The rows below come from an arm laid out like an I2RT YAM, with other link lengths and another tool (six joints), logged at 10 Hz.
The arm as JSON. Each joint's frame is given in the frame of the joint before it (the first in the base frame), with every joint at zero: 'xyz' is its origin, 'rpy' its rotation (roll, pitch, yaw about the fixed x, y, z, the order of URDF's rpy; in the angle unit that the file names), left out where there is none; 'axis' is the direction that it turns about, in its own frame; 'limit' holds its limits. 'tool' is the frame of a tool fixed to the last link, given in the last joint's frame.
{
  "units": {
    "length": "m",
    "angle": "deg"
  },
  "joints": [
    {
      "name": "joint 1",
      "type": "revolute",
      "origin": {
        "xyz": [
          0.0,
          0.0,
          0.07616
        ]
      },
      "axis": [
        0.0,
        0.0,
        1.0
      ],
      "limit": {
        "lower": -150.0,
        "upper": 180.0
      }
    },
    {
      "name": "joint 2",
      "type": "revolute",
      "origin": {
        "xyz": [
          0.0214,
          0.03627,
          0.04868
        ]
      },
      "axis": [
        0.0,
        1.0,
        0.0
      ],
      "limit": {
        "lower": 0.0,
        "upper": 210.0
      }
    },
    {
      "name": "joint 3",
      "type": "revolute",
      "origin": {
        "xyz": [
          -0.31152,
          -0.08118,
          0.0
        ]
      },
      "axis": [
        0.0,
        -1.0,
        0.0
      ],
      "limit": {
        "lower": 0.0,
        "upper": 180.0
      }
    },
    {
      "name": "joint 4",
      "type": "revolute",
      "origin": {
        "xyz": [
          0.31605,
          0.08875,
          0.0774
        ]
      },
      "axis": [
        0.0,
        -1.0,
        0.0
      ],
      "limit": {
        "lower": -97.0,
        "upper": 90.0
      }
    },
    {
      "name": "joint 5",
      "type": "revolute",
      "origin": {
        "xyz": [
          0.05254,
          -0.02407,
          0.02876
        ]
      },
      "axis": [
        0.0,
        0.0,
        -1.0
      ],
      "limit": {
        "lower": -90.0,
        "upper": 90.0
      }
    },
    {
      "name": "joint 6",
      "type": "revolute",
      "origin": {
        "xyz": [
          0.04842,
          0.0,
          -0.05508
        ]
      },
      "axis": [
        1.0,
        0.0,
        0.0
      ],
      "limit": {
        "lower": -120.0,
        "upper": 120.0
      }
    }
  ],
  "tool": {
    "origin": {
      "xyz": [
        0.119,
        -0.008,
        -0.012
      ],
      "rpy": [
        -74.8,
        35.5,
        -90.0
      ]
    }
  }
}
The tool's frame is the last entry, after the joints.
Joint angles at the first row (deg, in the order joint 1, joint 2, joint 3, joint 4, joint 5, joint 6):
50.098 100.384 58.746 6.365 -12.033 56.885
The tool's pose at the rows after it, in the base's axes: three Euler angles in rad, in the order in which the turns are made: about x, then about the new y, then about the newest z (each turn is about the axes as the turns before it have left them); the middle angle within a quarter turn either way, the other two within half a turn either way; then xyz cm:
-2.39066, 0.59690, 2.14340, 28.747, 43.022, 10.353
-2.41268, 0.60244, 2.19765, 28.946, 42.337, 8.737
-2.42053, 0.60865, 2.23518, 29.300, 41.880, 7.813
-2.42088, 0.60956, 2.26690, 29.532, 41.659, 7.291
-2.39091, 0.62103, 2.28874, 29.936, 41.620, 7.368
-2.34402, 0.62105, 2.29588, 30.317, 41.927, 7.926
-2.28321, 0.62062, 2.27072, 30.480, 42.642, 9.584
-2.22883, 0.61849, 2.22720, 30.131, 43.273, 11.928
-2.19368, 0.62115, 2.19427, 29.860, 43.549, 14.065
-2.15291, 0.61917, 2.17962, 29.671, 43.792, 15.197
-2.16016, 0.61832, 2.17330, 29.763, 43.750, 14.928
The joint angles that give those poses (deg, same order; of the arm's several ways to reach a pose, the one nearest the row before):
49.670 101.659 56.862 8.712 -11.525 59.092
49.062 102.619 54.755 11.593 -11.174 61.194
48.390 103.352 53.496 13.862 -11.160 62.709
47.906 103.878 52.705 15.611 -11.425 64.253
47.336 103.980 51.669 18.796 -11.922 66.124
46.764 104.063 51.361 21.539 -13.361 67.813
46.756 103.161 52.042 22.620 -14.666 68.462
47.279 100.958 52.942 21.661 -15.446 68.093
47.642 98.741 53.852 19.963 -15.683 67.568
47.748 97.757 53.756 20.964 -16.381 68.241
47.641 98.078 53.918 20.614 -16.436 67.555

